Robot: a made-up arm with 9 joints. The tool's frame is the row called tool.
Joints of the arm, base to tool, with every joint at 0 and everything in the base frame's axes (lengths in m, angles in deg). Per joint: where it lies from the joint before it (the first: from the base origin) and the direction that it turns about. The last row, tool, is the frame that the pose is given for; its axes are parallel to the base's.
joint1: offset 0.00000 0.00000 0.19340 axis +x
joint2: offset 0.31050 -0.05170 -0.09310 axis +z
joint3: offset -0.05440 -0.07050 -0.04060 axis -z
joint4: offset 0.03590 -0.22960 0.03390 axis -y
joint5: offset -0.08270 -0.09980 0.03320 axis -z
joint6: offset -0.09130 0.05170 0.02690 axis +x
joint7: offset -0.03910 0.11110 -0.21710 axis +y
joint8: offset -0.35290 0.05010 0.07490 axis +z
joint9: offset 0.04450 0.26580 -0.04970 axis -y
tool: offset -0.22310 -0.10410 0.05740
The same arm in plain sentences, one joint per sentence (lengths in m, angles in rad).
The arm has nine revolute joints in a row. What follows holds with every joint at zero, and every direction is one of the base frame's. The first joint is mounted 0.1934 m along +z from the base frame's origin and rotates about +x. The second joint is mounted 0.3105 m along +x and 0.0517 m along -y and 0.0931 m along -z from the first joint and rotates about +z. The third joint is mounted 0.0544 m along -x and 0.0705 m along -y and 0.0406 m along -z from the second joint and rotates about -z. The fourth joint is mounted 0.0359 m along +x and 0.2296 m along -y and 0.0339 m along +z from the third joint and rotates about -y. The fifth joint is mounted 0.0827 m along -x and 0.0998 m along -y and 0.0332 m along +z from the fourth joint and rotates about -z. The sixth joint is mounted 0.0913 m along -x and 0.0517 m along +y and 0.0269 m along +z from the fifth joint and rotates about +x. The seventh joint is mounted 0.0391 m along -x and 0.1111 m along +y and 0.2171 m along -z from the sixth joint and rotates about +y. The eighth joint is mounted 0.3529 m along -x and 0.0501 m along +y and 0.0749 m along +z from the seventh joint and rotates about +z. The ninth joint is mounted 0.0445 m along +x and 0.2658 m along +y and 0.0497 m along -z from the eighth joint and rotates about -y. The tool frame, which is the frame that the pose is given for, is mounted 0.2231 m along -x and 0.1041 m along -y and 0.0574 m along +z from the ninth joint; its axes are parallel to the base frame's.
